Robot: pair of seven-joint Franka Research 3 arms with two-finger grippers.
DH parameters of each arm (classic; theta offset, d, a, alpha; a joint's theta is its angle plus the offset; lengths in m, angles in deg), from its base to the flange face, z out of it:
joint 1: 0 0.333 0 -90
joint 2: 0 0 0 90
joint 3: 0 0.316 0.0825 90
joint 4: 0 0 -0.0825 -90
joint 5: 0 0.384 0 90
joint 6: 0 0 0.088 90
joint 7: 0 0.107 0 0
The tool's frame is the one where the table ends.
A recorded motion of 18 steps. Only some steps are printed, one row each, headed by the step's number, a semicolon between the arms.
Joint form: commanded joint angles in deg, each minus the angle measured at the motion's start. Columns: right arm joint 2, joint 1, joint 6, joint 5, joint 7, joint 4, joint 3; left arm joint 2, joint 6, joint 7, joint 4, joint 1, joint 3, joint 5.
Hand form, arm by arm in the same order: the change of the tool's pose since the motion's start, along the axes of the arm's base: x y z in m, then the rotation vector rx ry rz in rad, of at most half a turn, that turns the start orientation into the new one. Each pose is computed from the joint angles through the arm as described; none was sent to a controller.
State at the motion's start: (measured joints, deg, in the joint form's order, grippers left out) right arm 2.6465 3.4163 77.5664 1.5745 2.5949 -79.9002 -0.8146; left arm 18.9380 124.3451 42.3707 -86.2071 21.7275 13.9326 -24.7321
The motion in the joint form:
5: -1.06 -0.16 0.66 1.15 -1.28 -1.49 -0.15; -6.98 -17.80 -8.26 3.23 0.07 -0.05 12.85
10: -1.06 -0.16 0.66 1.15 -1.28 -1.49 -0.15; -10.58 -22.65 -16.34 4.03 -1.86 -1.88 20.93
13: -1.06 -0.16 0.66 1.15 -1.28 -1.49 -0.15; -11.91 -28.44 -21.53 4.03 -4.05 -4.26 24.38
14: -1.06 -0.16 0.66 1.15 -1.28 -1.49 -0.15; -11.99 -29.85 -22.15 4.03 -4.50 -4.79 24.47
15: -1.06 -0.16 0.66 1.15 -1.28 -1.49 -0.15; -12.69 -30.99 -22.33 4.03 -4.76 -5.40 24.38
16: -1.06 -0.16 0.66 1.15 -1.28 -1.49 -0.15; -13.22 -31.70 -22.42 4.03 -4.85 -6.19 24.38
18: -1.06 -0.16 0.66 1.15 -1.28 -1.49 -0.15; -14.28 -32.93 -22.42 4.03 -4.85 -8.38 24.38
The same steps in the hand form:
5: -0.0043 -0.0008 -0.0006 0.0222 -0.0039 0.0189; -0.0434 -0.0216 0.0713 0.0163 0.2081 0.0179
10: -0.0043 -0.0008 -0.0006 0.0222 -0.0039 0.0189; -0.0503 -0.0566 0.1063 0.0744 0.2787 0.0814
13: -0.0043 -0.0008 -0.0006 0.0222 -0.0039 0.0189; -0.0449 -0.0997 0.1092 0.0686 0.3668 0.0864
14: -0.0043 -0.0008 -0.0006 0.0222 -0.0039 0.0189; -0.0431 -0.1096 0.1074 0.0595 0.3873 0.0779
15: -0.0043 -0.0008 -0.0006 0.0222 -0.0039 0.0189; -0.0445 -0.1194 0.1126 0.0541 0.3923 0.0646
16: -0.0043 -0.0008 -0.0006 0.0222 -0.0039 0.0189; -0.0447 -0.1286 0.1167 0.0529 0.3939 0.0503
18: -0.0043 -0.0008 -0.0006 0.0222 -0.0039 0.0189; -0.0436 -0.1506 0.1252 0.0540 0.3939 0.0115

